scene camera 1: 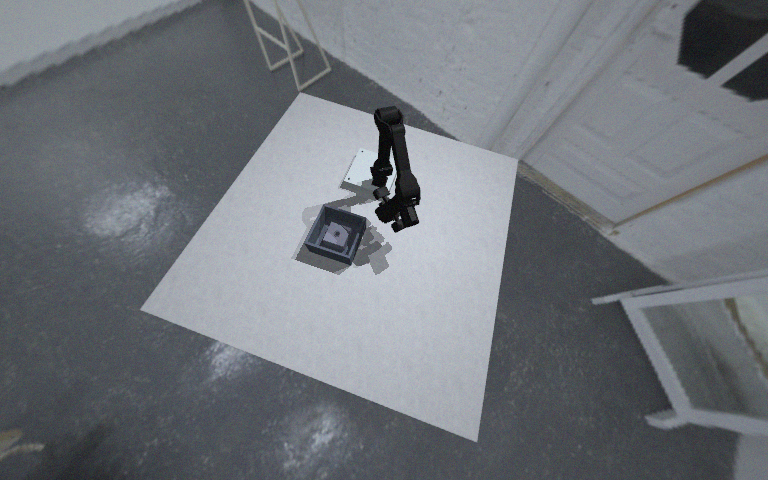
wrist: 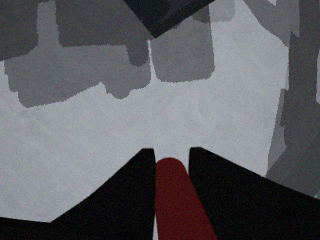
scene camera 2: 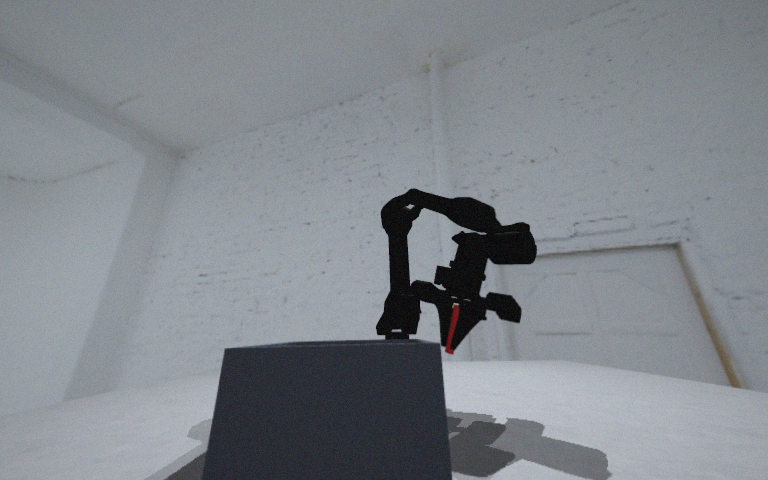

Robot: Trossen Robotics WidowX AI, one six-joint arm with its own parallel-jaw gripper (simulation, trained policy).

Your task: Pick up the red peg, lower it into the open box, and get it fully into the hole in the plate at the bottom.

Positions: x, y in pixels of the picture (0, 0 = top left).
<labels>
gripper: scene camera 1 381, 216; wrist; scene camera 2
same spot on gripper: (wrist: 231, 195) = (scene camera 2: 445, 322)
</labels>
